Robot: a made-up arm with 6 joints. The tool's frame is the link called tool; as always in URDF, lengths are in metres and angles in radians. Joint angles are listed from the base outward.
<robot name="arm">
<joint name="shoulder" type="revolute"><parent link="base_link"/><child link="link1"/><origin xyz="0.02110 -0.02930 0.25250"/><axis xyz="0 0 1"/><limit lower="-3.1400" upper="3.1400"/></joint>
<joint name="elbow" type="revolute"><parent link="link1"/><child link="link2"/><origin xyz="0.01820 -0.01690 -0.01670"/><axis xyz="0 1 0"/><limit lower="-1.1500" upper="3.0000"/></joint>
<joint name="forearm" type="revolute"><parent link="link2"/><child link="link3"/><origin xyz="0.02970 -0.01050 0.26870"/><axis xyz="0 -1 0"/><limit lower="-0.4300" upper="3.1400"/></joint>
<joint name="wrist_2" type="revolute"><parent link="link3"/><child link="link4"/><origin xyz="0.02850 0.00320 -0.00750"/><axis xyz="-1 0 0"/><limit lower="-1.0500" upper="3.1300"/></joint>
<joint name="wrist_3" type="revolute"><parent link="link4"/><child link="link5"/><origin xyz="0.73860 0.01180 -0.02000"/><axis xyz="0 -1 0"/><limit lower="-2.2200" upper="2.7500"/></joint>
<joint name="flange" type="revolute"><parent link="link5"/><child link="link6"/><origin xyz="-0.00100 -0.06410 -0.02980"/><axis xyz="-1 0 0"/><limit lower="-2.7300" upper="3.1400"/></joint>
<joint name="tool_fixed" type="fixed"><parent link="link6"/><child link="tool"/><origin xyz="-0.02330 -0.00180 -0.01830" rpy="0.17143 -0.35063 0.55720"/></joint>
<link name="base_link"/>
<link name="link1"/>
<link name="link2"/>
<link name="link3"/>
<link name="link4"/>
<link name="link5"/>
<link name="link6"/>
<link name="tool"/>
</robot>
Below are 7 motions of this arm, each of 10 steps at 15 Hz.
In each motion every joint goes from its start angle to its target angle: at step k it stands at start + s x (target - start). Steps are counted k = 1, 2, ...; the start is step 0. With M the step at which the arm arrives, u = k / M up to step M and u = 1 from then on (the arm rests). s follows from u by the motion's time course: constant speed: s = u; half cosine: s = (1 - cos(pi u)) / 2; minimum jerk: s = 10 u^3 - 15 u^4 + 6 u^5.
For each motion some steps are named. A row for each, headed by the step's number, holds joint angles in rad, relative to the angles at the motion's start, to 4 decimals.
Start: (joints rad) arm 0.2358 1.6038 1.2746 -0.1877 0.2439 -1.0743
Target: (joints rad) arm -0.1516 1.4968 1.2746 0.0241 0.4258 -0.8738
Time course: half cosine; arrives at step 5
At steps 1, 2, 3, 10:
1: -0.0370 -0.0102 0.0000 0.0202 0.0174 0.0191
2: -0.1338 -0.0370 0.0000 0.0732 0.0628 0.0693
3: -0.2536 -0.0700 0.0000 0.1386 0.1191 0.1312
10: -0.3874 -0.1070 0.0000 0.2118 0.1819 0.2005

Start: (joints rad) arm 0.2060 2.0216 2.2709 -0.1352 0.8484 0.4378
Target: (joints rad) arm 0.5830 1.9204 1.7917 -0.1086 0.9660 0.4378
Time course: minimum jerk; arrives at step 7
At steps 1, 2, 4, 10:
1: 0.0088 -0.0024 -0.0111 0.0006 0.0027 0.0000
2: 0.0546 -0.0146 -0.0693 0.0038 0.0170 0.0000
4: 0.2383 -0.0640 -0.3029 0.0168 0.0743 0.0000
10: 0.3770 -0.1012 -0.4792 0.0266 0.1176 0.0000

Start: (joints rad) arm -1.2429 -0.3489 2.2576 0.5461 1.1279 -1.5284
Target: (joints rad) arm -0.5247 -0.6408 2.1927 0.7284 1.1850 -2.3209
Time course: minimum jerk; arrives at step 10
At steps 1, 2, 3, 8, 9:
1: 0.0061 -0.0025 -0.0006 0.0016 0.0005 -0.0068
2: 0.0416 -0.0169 -0.0038 0.0106 0.0033 -0.0459
3: 0.1171 -0.0476 -0.0106 0.0297 0.0093 -0.1292
8: 0.6766 -0.2750 -0.0611 0.1717 0.0538 -0.7466
9: 0.7121 -0.2894 -0.0643 0.1807 0.0566 -0.7857

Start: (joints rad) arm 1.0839 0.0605 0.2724 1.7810 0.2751 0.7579
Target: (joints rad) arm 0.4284 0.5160 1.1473 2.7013 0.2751 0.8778
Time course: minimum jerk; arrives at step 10
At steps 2, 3, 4, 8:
2: -0.0380 0.0264 0.0507 0.0533 0.0000 0.0069
3: -0.1069 0.0743 0.1427 0.1501 0.0000 0.0196
4: -0.2081 0.1446 0.2777 0.2921 0.0000 0.0381
8: -0.6175 0.4291 0.8242 0.8670 0.0000 0.1130

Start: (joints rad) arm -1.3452 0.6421 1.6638 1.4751 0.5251 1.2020
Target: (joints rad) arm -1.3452 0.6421 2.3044 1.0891 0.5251 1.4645
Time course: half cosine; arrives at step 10
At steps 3, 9, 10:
3: 0.0000 0.0000 0.1320 -0.0796 0.0000 0.0541
9: 0.0000 0.0000 0.6249 -0.3766 0.0000 0.2561
10: 0.0000 0.0000 0.6406 -0.3860 0.0000 0.2625

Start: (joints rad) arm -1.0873 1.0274 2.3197 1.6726 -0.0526 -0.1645
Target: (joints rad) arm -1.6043 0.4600 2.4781 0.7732 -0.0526 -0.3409
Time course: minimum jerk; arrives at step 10
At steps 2, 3, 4, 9, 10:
2: -0.0299 -0.0329 0.0092 -0.0521 0.0000 -0.0102
3: -0.0843 -0.0925 0.0258 -0.1467 0.0000 -0.0288
4: -0.1641 -0.1801 0.0503 -0.2855 0.0000 -0.0560
9: -0.5126 -0.5625 0.1570 -0.8917 0.0000 -0.1749
10: -0.5170 -0.5674 0.1584 -0.8994 0.0000 -0.1764

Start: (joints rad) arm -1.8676 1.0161 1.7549 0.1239 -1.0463 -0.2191
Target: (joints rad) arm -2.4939 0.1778 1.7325 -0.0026 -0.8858 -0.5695
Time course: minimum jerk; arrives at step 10
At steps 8, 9, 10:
8: -0.5900 -0.7897 -0.0211 -0.1192 0.1512 -0.3301
9: -0.6209 -0.8311 -0.0222 -0.1254 0.1591 -0.3474
10: -0.6263 -0.8383 -0.0224 -0.1265 0.1605 -0.3504

